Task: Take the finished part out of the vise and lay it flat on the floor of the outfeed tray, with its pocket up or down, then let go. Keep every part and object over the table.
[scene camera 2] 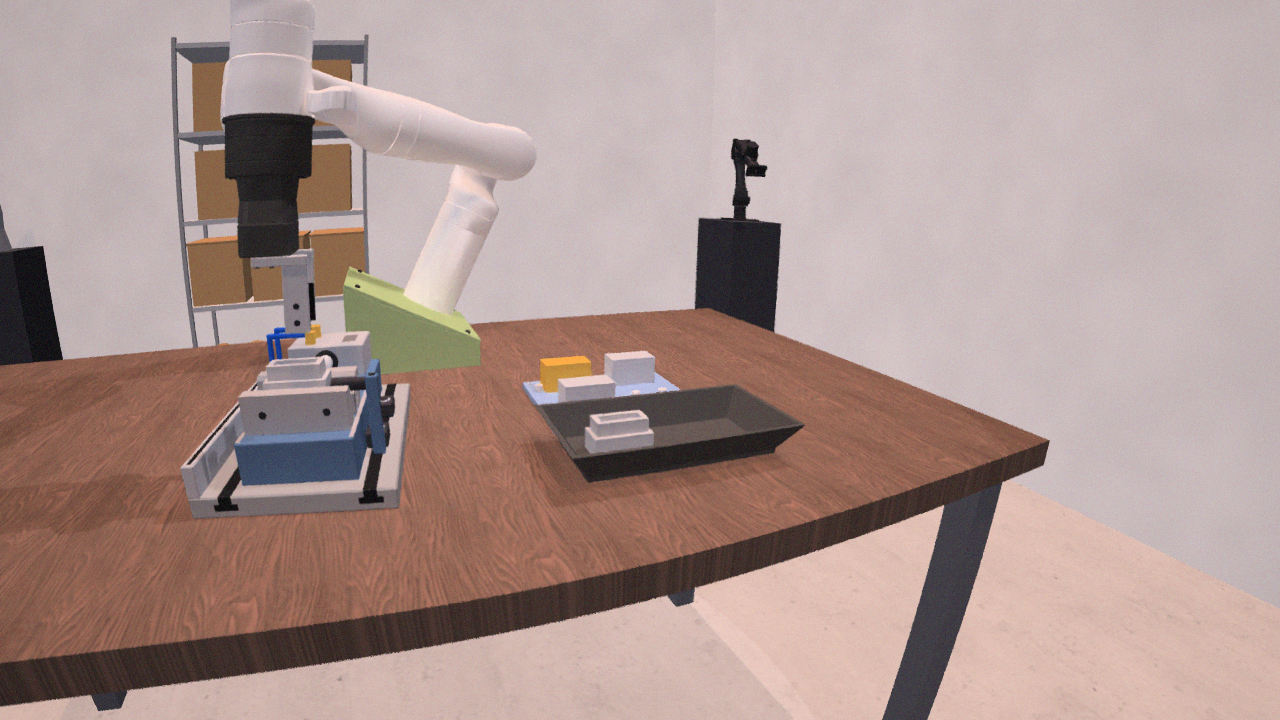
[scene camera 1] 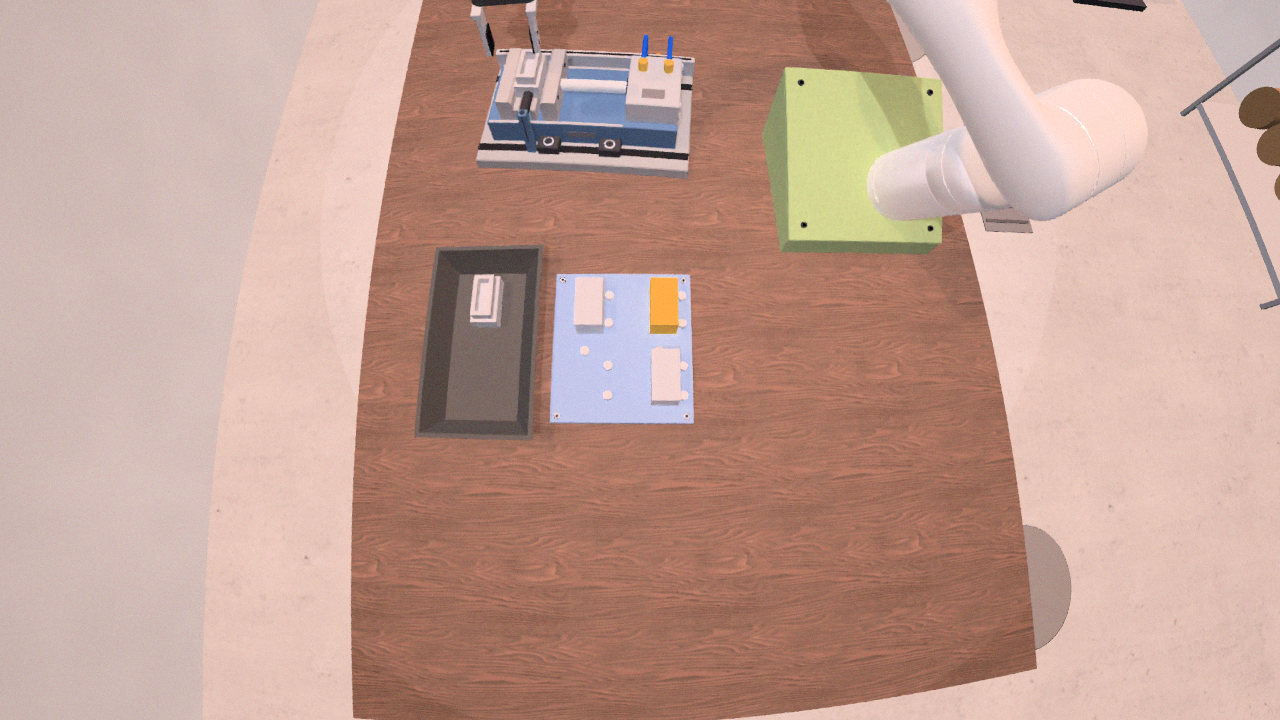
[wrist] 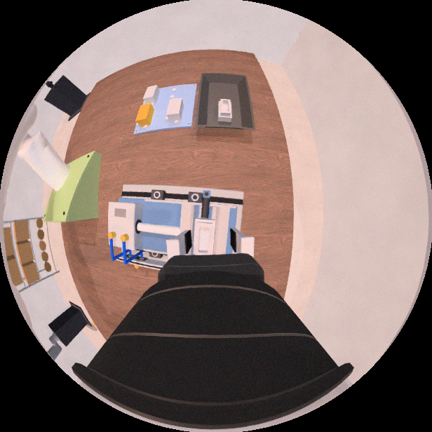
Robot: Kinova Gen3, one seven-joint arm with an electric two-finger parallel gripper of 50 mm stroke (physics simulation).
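Places are measured from the arm's base along level axes (x up, y back, z right), in millimetres.
Pixels of known places: gripper, fingertip midpoint: (scene camera 2: 301,326) (scene camera 1: 513,48); arm's base, link origin: (scene camera 2: 427,304) (scene camera 1: 898,186).
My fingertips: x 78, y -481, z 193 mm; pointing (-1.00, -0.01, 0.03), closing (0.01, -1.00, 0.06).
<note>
For each thing: its middle in the pictures, then the offset to it from my fingertips.
- finished part, body centre: (scene camera 2: 297,380) (scene camera 1: 530,72) dx -52, dy +12, dz +10 mm
- grey vise, body centre: (scene camera 2: 315,403) (scene camera 1: 586,97) dx -100, dy +83, dz -1 mm
- pale part, body centre: (scene camera 2: 619,433) (scene camera 1: 485,299) dx -120, dy -63, dz -288 mm
- light blue plate, body centre: (scene camera 1: 622,346) (scene camera 2: 610,398) dx -146, dy +100, dz -357 mm
- orange block, body centre: (scene camera 1: 663,306) (scene camera 2: 565,374) dx -124, dy +154, dz -318 mm
The finished part (scene camera 1: 529,69) (scene camera 2: 298,372) (wrist: 204,236) is pale, with a rectangular pocket facing up, and sits between the jaws at one end of the blue and grey vise (scene camera 1: 581,136) (scene camera 2: 299,458) (wrist: 124,220). My gripper (scene camera 1: 512,42) (scene camera 2: 299,325) (wrist: 210,237) is open and empty, pointing down. Its fingertips are above the part; in the wrist view they appear on either side of its near end. The dark outfeed tray (scene camera 1: 529,358) (scene camera 2: 680,457) (wrist: 202,102) holds another pale part (scene camera 1: 485,300) (scene camera 2: 618,433) (wrist: 225,111), upright with its pocket up, near the tray's vise-side end.
A light blue plate (scene camera 1: 577,407) (wrist: 186,92) beside the tray bears two white blocks and an orange block (scene camera 1: 663,305) (scene camera 2: 564,373) (wrist: 145,114). The vise has a dark upright handle and blue hoses (scene camera 1: 669,48) (wrist: 124,255). The green arm base (scene camera 1: 832,161) (scene camera 2: 402,331) (wrist: 82,190) stands beyond the vise.
</note>
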